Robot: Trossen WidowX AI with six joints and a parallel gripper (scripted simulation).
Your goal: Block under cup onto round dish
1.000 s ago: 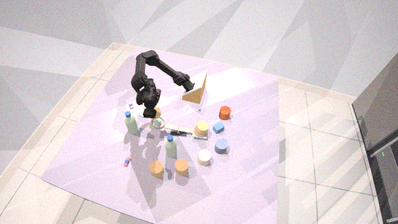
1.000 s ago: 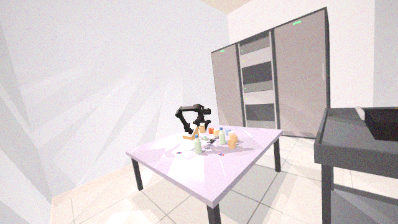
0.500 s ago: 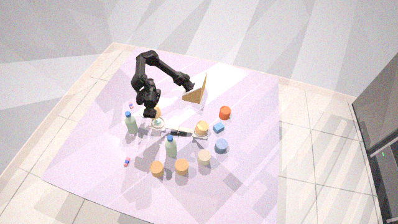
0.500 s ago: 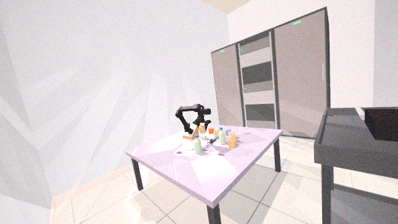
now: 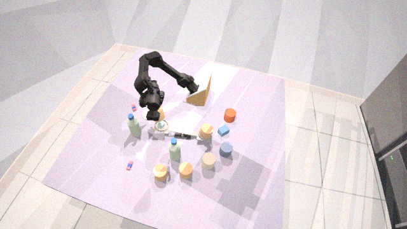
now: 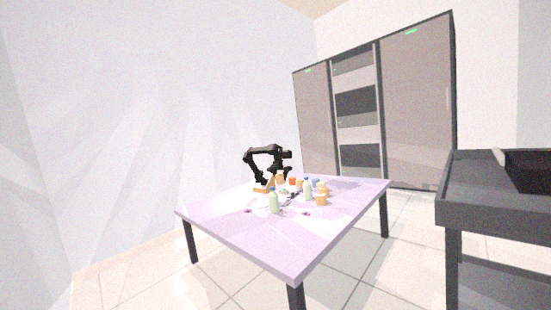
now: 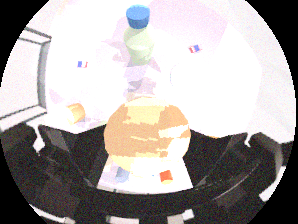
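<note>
My gripper tip is now 8 cm above the pale green block and 1 cm to the right of it. From my gripper tip the other things lie so: small balance (15 cm below, 14 cm to the left, 2 cm behind); then blue cube (37 cm to the left, 15 cm below, 10 cm behind); then pale round dish (17 cm below, 11 cm to the right, 11 cm behind).
</note>
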